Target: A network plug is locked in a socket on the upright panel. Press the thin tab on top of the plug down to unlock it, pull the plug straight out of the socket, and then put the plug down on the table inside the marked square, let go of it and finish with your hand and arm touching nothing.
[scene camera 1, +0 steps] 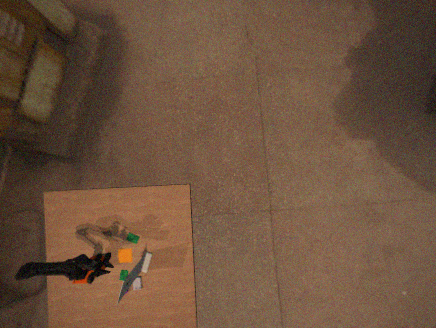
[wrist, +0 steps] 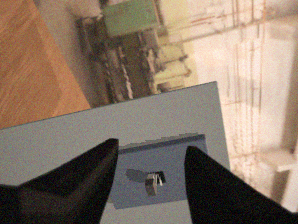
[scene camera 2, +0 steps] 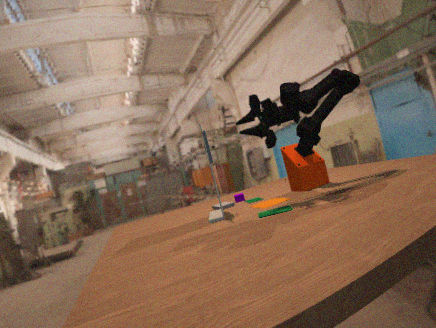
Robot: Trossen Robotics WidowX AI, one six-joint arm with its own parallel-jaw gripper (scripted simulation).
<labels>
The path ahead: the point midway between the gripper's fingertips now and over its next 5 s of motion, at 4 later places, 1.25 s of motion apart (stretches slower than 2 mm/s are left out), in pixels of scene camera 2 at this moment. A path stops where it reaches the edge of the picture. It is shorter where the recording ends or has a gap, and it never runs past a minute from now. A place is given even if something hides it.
My gripper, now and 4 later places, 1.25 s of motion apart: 237,128; 233,142; 220,145; 211,147; 213,146
</labels>
